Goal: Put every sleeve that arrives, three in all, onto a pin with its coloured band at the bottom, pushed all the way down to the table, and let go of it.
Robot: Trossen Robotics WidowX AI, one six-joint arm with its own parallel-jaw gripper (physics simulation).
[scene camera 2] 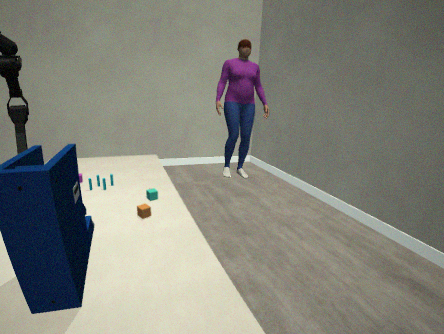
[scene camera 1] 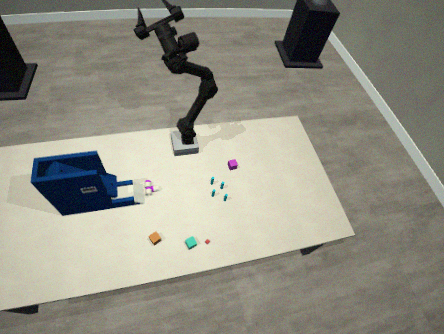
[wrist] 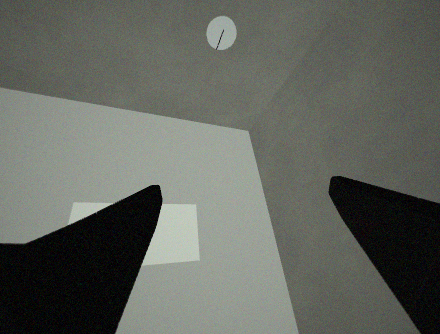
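Note:
White sleeves with purple bands (scene camera 1: 149, 188) lie close together at the mouth of the blue dispenser (scene camera 1: 75, 192) (scene camera 2: 65, 230), by its pale tray (scene camera 1: 139, 192). They are too small to count or to tell which end each band is on. They do not show in scene camera 2. Several thin teal pins (scene camera 1: 222, 185) (scene camera 2: 104, 184) stand upright on the table (scene camera 1: 280, 210) (scene camera 2: 165, 280), with no sleeve visible on them. My gripper (scene camera 1: 151, 4) (wrist: 244, 188) is open and empty, raised high behind the table, far from sleeves and pins, pointing up.
A magenta cube (scene camera 1: 232, 164) (scene camera 2: 80, 177) lies behind the pins. An orange cube (scene camera 1: 155, 238) (scene camera 2: 144, 211), a teal cube (scene camera 1: 191, 242) (scene camera 2: 152, 194) and a small red cube (scene camera 1: 207, 241) lie toward the front edge. A person (scene camera 2: 241, 100) stands beyond the table.

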